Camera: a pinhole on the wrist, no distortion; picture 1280 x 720 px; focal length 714.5 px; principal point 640.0 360.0 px. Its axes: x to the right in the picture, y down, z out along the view. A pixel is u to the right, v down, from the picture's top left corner.
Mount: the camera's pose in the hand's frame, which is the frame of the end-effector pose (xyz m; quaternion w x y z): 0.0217 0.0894 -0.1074 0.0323 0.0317 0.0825 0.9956
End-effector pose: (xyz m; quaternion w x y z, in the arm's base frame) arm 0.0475 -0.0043 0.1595 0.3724 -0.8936 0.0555 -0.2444
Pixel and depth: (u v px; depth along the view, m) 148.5 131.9 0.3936
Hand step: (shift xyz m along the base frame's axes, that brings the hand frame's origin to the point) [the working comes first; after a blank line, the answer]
In the camera's frame: -0.2708 -0.1257 0.3936

0.4226 -0.1211 -0.1969
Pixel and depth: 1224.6 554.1 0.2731
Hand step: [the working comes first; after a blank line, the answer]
In the camera's frame: 0.2234 0.0742 0.2731

-0.0675 0.1170 -0.2392
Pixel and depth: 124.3 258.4 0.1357
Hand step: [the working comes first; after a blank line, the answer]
In the camera's frame: -0.0979 -0.0193 0.1357

0.1319 -0.1140 -0.0448
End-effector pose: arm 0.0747 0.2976 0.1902 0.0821 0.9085 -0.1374 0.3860
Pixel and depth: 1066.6 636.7 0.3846
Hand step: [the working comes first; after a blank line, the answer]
In the camera's frame: 0.2296 0.1489 0.3846

0.0774 -0.0637 -0.3492
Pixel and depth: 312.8 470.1 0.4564
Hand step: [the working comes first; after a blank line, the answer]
In the camera's frame: -0.2090 0.0703 0.4564

0.3775 -0.2106 -0.0457
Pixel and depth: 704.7 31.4 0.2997
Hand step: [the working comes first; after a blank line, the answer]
In the camera's frame: 0.0271 -0.1378 0.2997

0.0421 -0.3082 -0.0857
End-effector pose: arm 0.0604 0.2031 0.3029 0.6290 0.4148 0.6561 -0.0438
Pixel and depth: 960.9 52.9 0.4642
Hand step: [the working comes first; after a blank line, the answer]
In the camera's frame: 0.2085 -0.1995 0.4642

0.4650 -0.0150 0.2297
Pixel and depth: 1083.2 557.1 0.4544
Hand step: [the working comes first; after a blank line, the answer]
In the camera's frame: 0.2819 0.1253 0.4544

0.3012 -0.2948 0.1530
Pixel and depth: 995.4 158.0 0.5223
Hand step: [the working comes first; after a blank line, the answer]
In the camera's frame: 0.2598 -0.1477 0.5223

0.4896 -0.1042 0.2412
